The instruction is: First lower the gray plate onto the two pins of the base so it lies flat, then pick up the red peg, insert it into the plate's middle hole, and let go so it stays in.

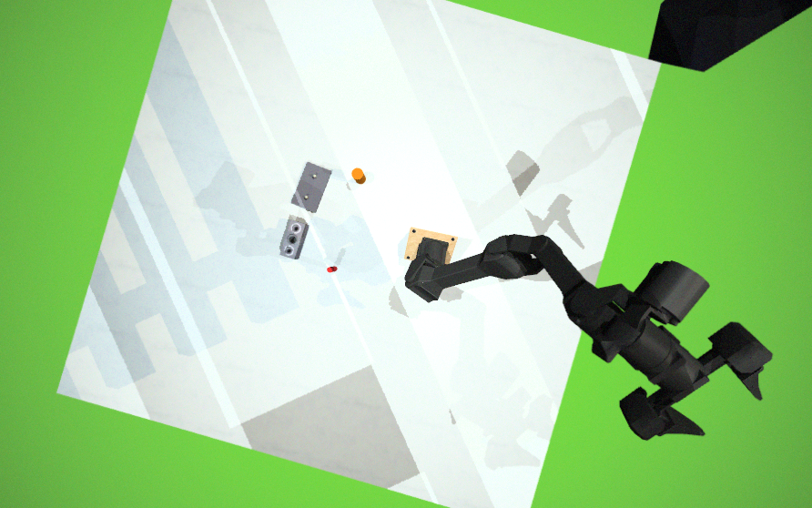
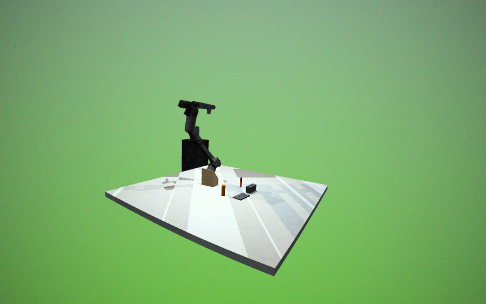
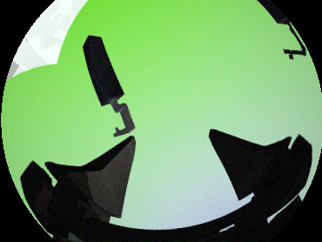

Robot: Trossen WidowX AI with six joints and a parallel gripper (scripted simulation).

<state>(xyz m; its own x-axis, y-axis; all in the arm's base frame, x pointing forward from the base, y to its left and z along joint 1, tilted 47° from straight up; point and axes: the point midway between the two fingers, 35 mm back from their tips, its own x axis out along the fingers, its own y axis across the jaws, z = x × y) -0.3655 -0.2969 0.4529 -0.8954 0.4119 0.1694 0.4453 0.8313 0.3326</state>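
Now: gripper tip 760 mm short of the gray plate, 580 mm above it and 90 mm to the left of it. Round my gripper tip: red peg: 650 mm ahead, 570 mm below, 30 mm to the right; dark base: 750 mm ahead, 610 mm below, 230 mm to the right; orange cylinder: 630 mm ahead, 570 mm below, 280 mm to the right.
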